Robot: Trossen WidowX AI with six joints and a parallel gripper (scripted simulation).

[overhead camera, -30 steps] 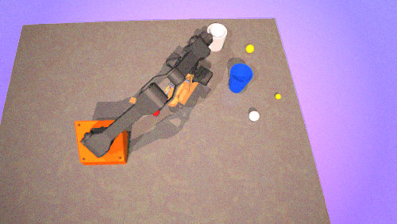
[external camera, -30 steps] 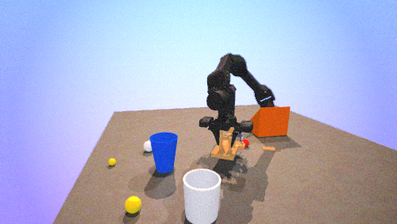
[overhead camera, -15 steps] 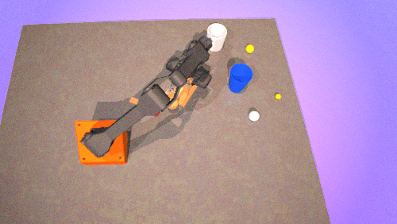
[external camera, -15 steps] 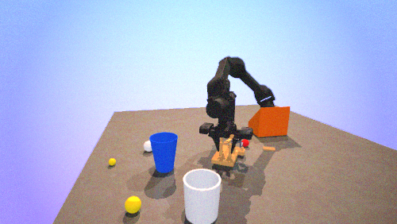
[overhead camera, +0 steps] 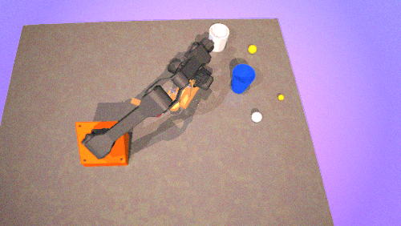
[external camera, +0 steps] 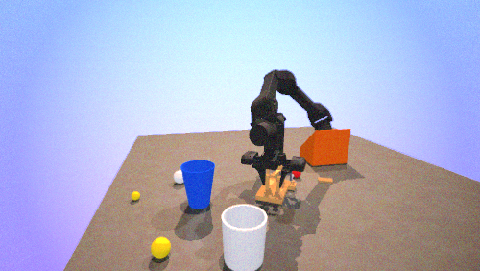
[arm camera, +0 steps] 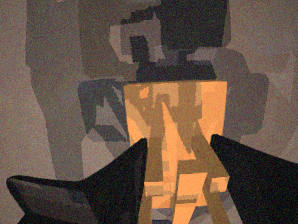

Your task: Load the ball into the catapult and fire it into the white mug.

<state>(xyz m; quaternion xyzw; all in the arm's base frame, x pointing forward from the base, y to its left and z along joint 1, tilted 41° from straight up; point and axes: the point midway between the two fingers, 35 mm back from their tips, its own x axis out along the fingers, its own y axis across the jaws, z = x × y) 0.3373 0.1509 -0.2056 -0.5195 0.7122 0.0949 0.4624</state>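
The red ball lies 14 cm behind my gripper tip, 12 cm to the right of it and 2 cm below it. From my gripper tip the other things lie so: orange peg 23 cm behind, 6 cm to the right, 3 cm below; white mug 15 cm ahead, 23 cm to the left, 1 cm below; blue cup 22 cm ahead, 1 cm to the right.
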